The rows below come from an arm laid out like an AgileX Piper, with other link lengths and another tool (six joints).
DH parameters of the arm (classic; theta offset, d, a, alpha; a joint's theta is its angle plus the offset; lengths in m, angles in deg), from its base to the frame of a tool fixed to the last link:
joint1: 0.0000 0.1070 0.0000 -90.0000
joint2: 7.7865 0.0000 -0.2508 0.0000
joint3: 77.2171 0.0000 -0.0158 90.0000
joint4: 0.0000 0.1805 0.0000 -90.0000
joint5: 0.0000 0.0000 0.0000 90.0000
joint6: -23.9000 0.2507 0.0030 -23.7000
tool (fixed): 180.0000 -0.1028 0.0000 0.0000
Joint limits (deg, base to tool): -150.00..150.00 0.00..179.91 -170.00..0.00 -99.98..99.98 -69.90..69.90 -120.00..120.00
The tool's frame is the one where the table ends.
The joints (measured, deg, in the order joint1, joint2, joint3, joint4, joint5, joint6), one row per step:
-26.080 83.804 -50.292 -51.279 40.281 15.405
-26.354 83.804 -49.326 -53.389 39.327 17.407
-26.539 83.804 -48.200 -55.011 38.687 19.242
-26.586 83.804 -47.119 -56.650 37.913 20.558
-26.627 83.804 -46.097 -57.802 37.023 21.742
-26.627 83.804 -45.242 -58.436 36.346 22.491
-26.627 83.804 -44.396 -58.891 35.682 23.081
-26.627 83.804 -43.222 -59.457 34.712 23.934
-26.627 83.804 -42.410 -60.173 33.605 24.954
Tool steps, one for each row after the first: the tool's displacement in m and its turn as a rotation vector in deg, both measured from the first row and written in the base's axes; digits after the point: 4 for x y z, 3 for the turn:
-0.0010 -0.0013 -0.0008 -0.740 -0.339 -0.021
-0.0031 -0.0017 -0.0033 -1.045 -0.393 -0.243
-0.0037 -0.0014 -0.0056 -1.436 -0.234 0.182
-0.0041 -0.0006 -0.0084 -1.455 -0.302 0.557
-0.0046 0.0004 -0.0112 -1.261 -0.272 0.858
-0.0051 0.0017 -0.0143 -0.958 -0.200 1.167
-0.0059 0.0035 -0.0187 -0.449 -0.178 1.567
-0.0054 0.0049 -0.0214 -0.118 -0.622 2.030

